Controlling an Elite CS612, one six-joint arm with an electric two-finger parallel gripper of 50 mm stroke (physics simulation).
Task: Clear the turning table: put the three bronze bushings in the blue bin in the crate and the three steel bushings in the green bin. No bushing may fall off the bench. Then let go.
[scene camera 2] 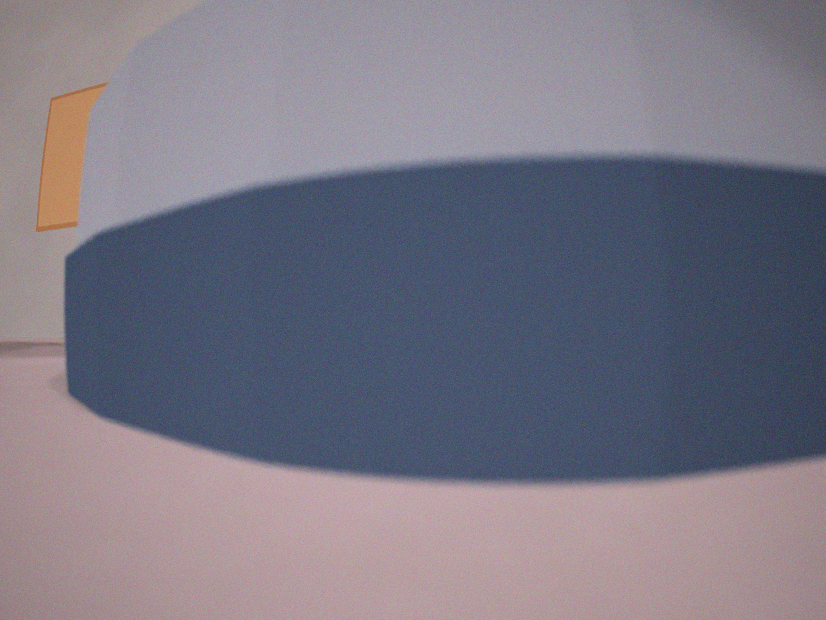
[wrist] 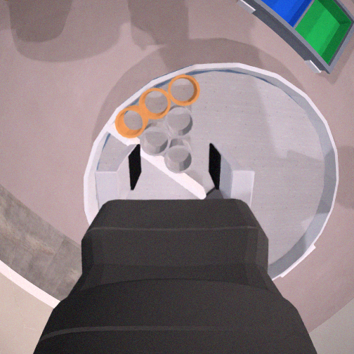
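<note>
The turning table point(wrist: 280, 125) shows in the wrist view. Three orange bronze bushings point(wrist: 122, 130) point(wrist: 142, 104) point(wrist: 197, 91) stand in a row near its rim, at upper left. Three grey steel bushings point(wrist: 179, 132) point(wrist: 155, 152) point(wrist: 178, 170) stand beside them, toward the table's middle, by a white straight bar point(wrist: 192, 184). My gripper point(wrist: 174, 157) is open and empty above the table; in the image the nearest steel bushing shows between its fingers. The blue bin point(wrist: 290, 7) and green bin point(wrist: 325, 30) are at upper right, partly cut off. No bushing shows in the scene view.
The grey crate point(wrist: 284, 31) stands outside the table's rim at upper right in the wrist view. In the scene view a large blurred body, grey above and dark blue point(scene camera 2: 400, 320) below, blocks most of the picture. An orange panel point(scene camera 2: 63, 160) shows behind it at left.
</note>
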